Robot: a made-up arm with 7 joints.
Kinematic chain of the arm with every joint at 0, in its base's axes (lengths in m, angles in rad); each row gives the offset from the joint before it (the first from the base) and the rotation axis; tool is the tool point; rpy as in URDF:
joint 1: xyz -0.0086 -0.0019 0.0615 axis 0 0.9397 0.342
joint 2: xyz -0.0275 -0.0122 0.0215 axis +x
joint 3: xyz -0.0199 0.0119 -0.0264 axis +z
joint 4: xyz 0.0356 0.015 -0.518 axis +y
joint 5: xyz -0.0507 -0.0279 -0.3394 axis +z
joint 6: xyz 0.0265 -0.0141 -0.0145 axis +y
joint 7: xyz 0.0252 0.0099 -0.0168 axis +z
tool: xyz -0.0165 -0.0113 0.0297 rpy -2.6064 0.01 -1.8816
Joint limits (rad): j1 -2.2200..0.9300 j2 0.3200..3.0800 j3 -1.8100..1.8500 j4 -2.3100..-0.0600 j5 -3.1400..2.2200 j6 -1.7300..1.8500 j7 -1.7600..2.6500
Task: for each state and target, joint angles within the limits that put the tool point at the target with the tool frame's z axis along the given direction. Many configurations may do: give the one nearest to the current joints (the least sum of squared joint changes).
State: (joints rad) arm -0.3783 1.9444 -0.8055 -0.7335 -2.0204 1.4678 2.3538
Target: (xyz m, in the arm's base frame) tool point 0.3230 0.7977 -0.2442 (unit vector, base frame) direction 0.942 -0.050 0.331
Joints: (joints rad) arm -0.6057 1.2008 -0.7436 -0.2853 -1.8988 0.9620 1.9760
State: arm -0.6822 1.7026 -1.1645 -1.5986 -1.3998 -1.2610 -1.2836
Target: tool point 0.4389 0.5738 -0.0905 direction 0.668 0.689 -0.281
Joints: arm -0.8185 1.4758 -1.1350 -1.2746 -2.1283 -0.6954 -1.4920
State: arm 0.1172 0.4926 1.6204 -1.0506 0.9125 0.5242 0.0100
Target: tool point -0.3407 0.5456 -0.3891 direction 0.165 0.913 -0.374
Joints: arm 0.4496 0.3703 1.5035 -1.0633 0.8577 0.8896 -0.0461
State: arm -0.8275 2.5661 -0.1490 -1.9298 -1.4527 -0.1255 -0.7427
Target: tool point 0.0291 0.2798 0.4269 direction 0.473 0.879 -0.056
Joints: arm -0.6981 2.8069 -0.6645 -2.3044 -1.7046 -0.6894 -0.7083
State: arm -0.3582 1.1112 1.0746 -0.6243 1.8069 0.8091 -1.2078
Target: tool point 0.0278 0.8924 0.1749 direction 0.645 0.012 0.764
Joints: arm -0.3449 1.5532 1.1610 -0.3658 1.9037 1.0196 -1.4453
